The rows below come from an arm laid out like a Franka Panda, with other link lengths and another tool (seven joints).
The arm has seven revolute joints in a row. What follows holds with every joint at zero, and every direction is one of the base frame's. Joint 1 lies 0.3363 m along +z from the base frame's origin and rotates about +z. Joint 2 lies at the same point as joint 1 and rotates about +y. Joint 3 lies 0.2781 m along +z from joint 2 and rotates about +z. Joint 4 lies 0.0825 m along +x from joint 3 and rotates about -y. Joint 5 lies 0.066 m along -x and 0.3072 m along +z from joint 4 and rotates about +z. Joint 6 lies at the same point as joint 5 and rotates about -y. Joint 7 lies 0.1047 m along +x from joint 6 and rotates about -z. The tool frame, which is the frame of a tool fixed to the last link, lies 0.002 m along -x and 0.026 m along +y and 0.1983 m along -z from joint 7; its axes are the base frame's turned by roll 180, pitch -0.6 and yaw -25.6 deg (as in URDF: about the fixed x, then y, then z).
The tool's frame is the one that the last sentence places.
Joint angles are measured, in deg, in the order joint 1, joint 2, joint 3, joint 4, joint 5, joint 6, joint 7. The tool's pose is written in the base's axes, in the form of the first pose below.
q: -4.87, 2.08, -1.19, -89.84, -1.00, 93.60, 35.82
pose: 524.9 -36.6 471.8 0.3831 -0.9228 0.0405 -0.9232 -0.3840 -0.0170
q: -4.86, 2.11, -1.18, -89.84, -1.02, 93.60, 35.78
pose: 525.0 -36.5 471.5 0.3841 -0.9224 0.0405 -0.9228 -0.3850 -0.0164
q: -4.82, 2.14, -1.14, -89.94, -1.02, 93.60, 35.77
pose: 524.8 -35.7 470.5 0.3856 -0.9218 0.0394 -0.9222 -0.3864 -0.0144
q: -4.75, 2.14, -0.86, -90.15, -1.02, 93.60, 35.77
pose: 524.5 -32.5 468.9 0.3914 -0.9195 0.0375 -0.9199 -0.3920 -0.0113
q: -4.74, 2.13, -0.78, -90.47, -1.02, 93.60, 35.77
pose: 523.7 -31.6 466.6 0.3930 -0.9189 0.0349 -0.9193 -0.3935 -0.0065
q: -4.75, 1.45, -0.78, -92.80, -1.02, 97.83, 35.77
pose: 530.5 -32.2 464.4 0.3920 -0.9182 0.0562 -0.9177 -0.3946 -0.0461
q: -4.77, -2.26, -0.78, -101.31, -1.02, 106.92, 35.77
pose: 528.9 -31.9 453.7 0.3888 -0.9168 0.0909 -0.9108 -0.3973 -0.1120
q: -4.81, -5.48, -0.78, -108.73, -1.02, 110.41, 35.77
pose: 511.2 -30.3 432.5 0.3903 -0.9169 0.0841 -0.9119 -0.3975 -0.1017
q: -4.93, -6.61, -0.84, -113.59, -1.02, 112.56, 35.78
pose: 499.4 -30.6 409.3 0.3900 -0.9181 0.0704 -0.9154 -0.3948 -0.0780
